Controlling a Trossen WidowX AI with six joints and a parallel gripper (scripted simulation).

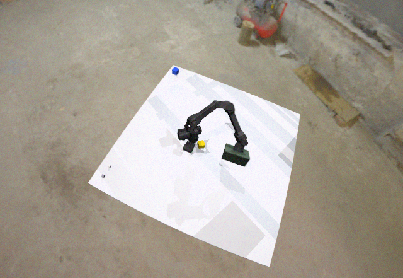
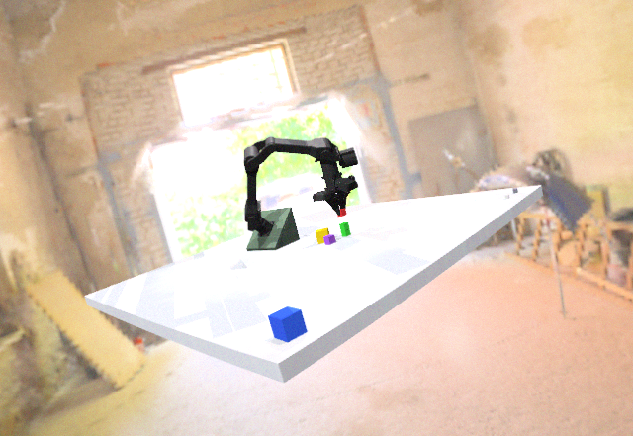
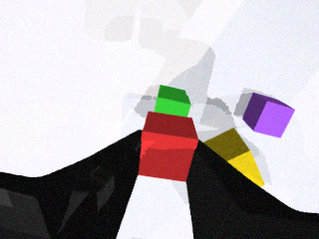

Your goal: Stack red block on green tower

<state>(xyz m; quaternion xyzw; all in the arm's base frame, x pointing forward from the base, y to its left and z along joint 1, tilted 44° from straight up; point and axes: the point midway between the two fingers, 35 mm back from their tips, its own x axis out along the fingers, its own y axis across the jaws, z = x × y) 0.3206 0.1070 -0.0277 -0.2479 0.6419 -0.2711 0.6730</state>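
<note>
Now: gripper tip 60 mm to the left of the yellow block, 60 mm above it and 50 mm past it. Also, from my gripper tip: red block right at my gripper tip; purple block 90 mm to the right, 70 mm below; blue block 690 mm to the right, 430 mm ahead, 60 mm below.
</note>
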